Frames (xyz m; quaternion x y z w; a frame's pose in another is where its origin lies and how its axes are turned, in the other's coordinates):
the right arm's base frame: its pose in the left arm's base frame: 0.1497 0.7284 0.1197 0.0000 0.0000 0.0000 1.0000
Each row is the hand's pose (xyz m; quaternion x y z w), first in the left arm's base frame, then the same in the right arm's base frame.
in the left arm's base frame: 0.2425 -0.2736 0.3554 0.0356 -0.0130 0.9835 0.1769
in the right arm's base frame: 0.0928 -1.0020 0.2357 0.0356 -0.0130 0.9835 0.1769
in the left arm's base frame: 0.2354 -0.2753 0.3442 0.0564 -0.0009 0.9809 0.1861
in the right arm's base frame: 0.0857 -1.0037 0.2245 0.0564 -0.0009 0.9809 0.1861
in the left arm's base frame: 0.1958 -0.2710 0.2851 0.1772 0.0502 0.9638 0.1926
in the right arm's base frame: 0.0461 -0.9994 0.1654 0.1772 0.0502 0.9638 0.1926
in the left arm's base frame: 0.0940 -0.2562 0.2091 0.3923 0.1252 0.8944 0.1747
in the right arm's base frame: -0.0557 -0.9846 0.0894 0.3923 0.1252 0.8944 0.1747
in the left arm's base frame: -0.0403 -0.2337 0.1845 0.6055 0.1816 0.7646 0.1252
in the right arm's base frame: -0.1900 -0.9621 0.0648 0.6055 0.1816 0.7646 0.1252
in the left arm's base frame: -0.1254 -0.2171 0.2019 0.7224 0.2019 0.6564 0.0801
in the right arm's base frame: -0.2751 -0.9455 0.0822 0.7224 0.2019 0.6564 0.0801
